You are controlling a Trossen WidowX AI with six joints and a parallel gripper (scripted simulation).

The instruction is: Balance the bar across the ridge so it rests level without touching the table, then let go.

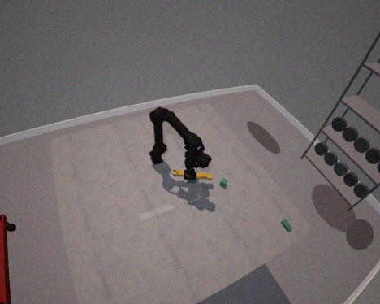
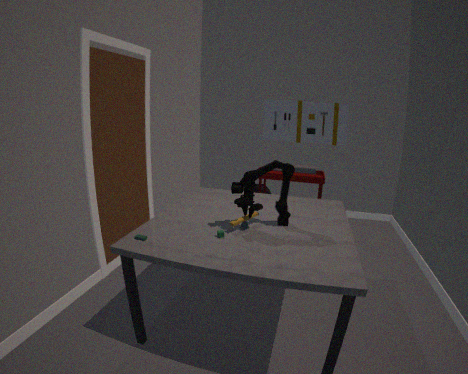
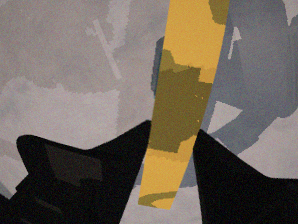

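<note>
Now: gripper tip 20 mm to the right of the yellow bar and 10 mm short of it. The rest, counted from my gripper tip: green cube: 190 mm to the left, 110 mm ahead, 50 mm below; flat green block: 530 mm ahead, 390 mm to the left, 50 mm below.
</note>
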